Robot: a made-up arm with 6 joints.
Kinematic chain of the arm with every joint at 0, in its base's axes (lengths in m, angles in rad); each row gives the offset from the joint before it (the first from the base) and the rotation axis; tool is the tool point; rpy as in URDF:
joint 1: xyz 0 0 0.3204 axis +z
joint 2: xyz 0 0 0 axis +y
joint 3: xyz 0.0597 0 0.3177 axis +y
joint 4: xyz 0.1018 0 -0.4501 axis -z
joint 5: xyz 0 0 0 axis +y
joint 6: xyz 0.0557 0 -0.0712 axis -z
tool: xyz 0 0 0 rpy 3.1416 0 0
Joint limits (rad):
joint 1: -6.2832..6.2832
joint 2: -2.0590..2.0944
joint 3: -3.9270..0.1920
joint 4: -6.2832..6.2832
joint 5: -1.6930..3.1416
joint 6: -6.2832..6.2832
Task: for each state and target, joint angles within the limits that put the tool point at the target. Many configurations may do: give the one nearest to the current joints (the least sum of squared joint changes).
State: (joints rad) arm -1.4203 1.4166 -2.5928 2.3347 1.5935 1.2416
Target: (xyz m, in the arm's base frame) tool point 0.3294 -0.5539 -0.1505
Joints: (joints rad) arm -1.1372 1.6281 -2.0261 2.1933 1.7870 1.2416
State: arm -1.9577 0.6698 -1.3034 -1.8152 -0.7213 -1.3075
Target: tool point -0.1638 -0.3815 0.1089
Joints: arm -2.1802 0.6360 -0.8602 -1.9363 -0.8130 -1.3075
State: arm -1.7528 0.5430 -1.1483 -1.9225 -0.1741 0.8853
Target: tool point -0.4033 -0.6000 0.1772
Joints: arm -2.2311 0.8775 -1.6826 -1.8510 0.0580 0.8853
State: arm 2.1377 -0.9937 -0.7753 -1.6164 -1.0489 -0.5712
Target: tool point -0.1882 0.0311 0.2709
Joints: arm 2.4914 -0.6103 0.0815 -1.7354 -0.9156 -0.5712
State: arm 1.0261 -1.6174 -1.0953 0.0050 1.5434 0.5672
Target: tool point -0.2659 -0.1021 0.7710
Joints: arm 0.4093 -1.9130 -1.1029 0.1640 1.6317 0.5672
